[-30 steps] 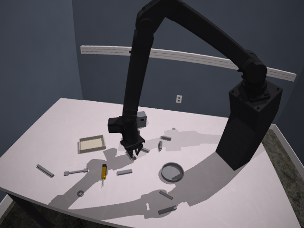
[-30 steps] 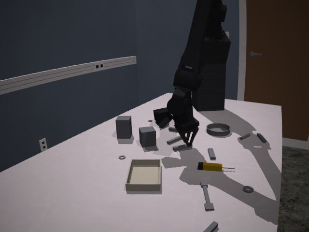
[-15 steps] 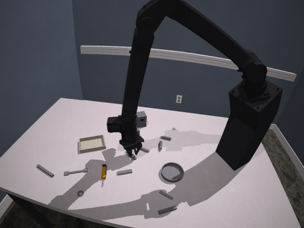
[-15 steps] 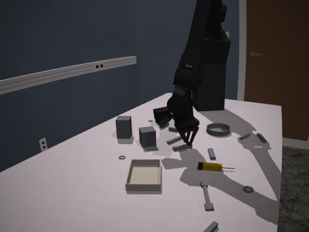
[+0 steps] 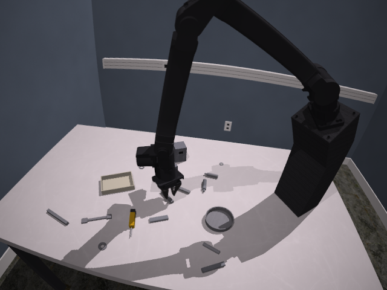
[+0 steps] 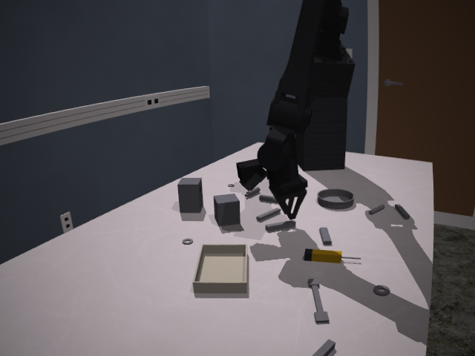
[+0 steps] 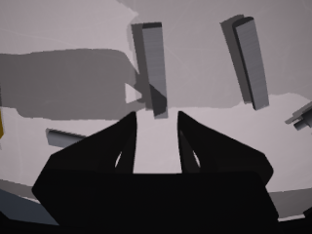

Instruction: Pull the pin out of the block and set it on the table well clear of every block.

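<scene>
The grey pin lies 10 mm ahead of my hand, 20 mm to the right of it and 30 mm below it. The rest, counted from my hand: yellow tool 110 mm ahead, 140 mm to the left, 30 mm below; then round dish 200 mm behind, 60 mm to the left, 20 mm below; then grey bar 30 mm behind, 70 mm to the right, 30 mm below.
</scene>
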